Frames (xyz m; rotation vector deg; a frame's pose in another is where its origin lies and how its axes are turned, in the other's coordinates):
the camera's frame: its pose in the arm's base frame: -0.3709 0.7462 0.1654 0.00 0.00 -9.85
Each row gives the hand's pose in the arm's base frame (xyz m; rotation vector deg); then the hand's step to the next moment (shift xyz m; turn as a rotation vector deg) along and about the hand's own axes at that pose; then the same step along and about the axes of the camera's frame.
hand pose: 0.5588 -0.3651 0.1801 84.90 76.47 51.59
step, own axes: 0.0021 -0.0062 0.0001 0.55 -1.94 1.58
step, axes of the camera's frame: -0.0019 0.0017 -0.0060 0.88 0.44 -2.36
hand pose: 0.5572 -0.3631 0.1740 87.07 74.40 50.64
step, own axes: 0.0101 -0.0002 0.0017 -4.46 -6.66 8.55
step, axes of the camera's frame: 0.0017 0.0100 -0.0012 5.90 -4.92 -8.85
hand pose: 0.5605 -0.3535 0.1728 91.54 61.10 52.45
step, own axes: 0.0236 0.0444 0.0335 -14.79 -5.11 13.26
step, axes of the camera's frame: 0.0463 0.0136 0.0363 9.05 -15.94 -9.21
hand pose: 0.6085 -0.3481 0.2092 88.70 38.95 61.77
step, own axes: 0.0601 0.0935 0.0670 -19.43 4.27 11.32
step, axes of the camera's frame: 0.0741 0.0108 0.1060 5.27 -22.22 -1.50
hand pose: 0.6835 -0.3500 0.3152 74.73 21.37 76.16
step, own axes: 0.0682 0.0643 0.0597 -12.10 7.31 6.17
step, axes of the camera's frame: 0.0359 0.0183 0.1036 0.49 -15.19 2.64
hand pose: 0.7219 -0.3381 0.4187 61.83 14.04 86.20
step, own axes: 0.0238 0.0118 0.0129 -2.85 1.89 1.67
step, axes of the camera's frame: 0.0026 0.0127 0.0265 0.18 -3.70 0.86
